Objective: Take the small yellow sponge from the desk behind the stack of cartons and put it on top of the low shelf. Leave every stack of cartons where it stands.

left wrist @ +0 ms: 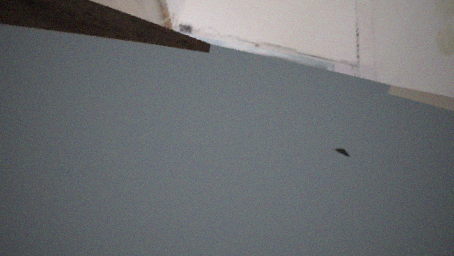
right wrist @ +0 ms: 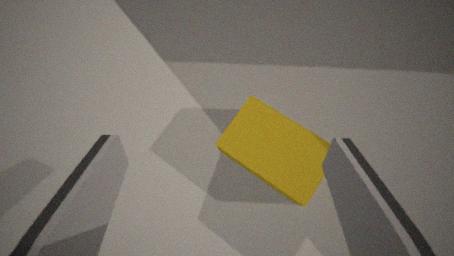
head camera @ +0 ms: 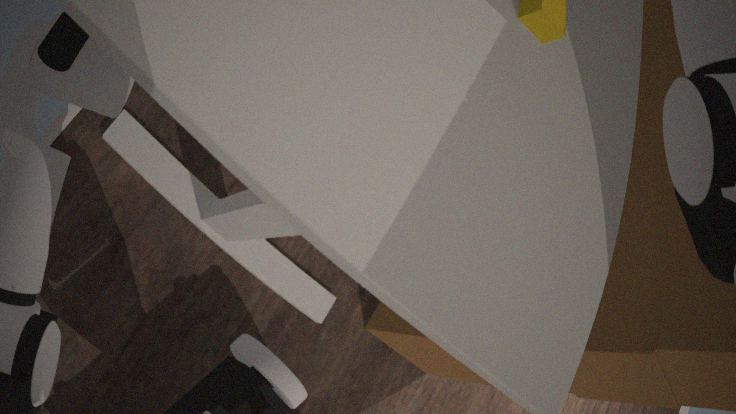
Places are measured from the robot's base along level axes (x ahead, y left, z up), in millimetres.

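Pixels of known places: right gripper, fingertip midpoint: (right wrist: 226,150).
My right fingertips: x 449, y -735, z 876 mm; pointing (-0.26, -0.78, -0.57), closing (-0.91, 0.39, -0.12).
Ahead of a thing's pixels: the offset from my right fingertips to its top centre. Level surfaces: height alone.
The small yellow sponge {6 mm right, 42 mm back, 110 mm down} (right wrist: 273,149) lies flat on a white desk top {155 mm down} (right wrist: 88,88). In the right wrist view it sits between the two fingers of my right gripper (right wrist: 222,211), nearer the finger at the right of the picture. The fingers stand wide apart and hold nothing. In the head view only a corner of the sponge (head camera: 543,17) shows at the top edge, on the white desk top (head camera: 329,128). My left gripper's fingers do not show in the left wrist view, which is filled by a flat grey-blue surface (left wrist: 211,158).
Brown cartons {90 mm right, 670 mm back, 66 mm down} (head camera: 664,288) stand to the right of the desk and under its edge (head camera: 411,345). White desk legs and a crossbar (head camera: 221,216) stand over the dark wood floor. My right arm (head camera: 694,144) is at the far right.
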